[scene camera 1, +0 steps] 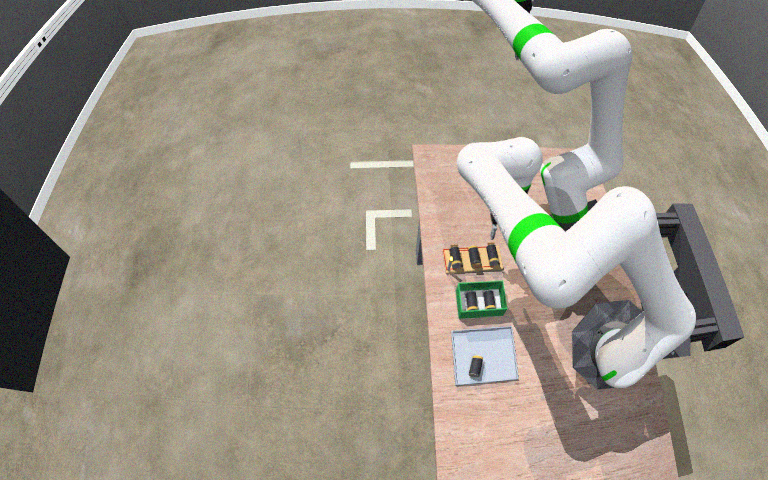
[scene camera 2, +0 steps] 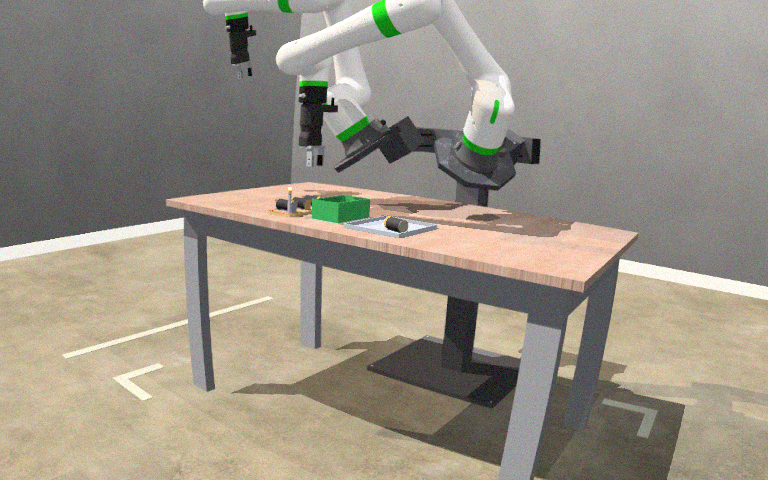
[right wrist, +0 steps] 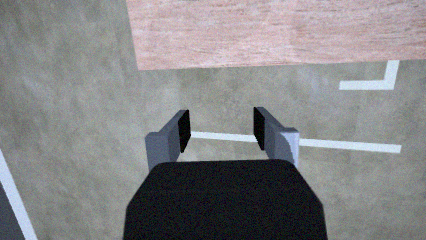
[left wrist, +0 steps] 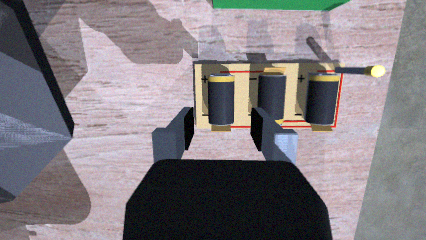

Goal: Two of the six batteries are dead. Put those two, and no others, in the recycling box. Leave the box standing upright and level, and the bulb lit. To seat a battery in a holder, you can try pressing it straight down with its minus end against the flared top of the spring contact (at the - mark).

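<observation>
My left gripper and my right gripper are in my sight, and so are a green recycling box and a grey tray. In the left wrist view I see my left gripper as well.
</observation>
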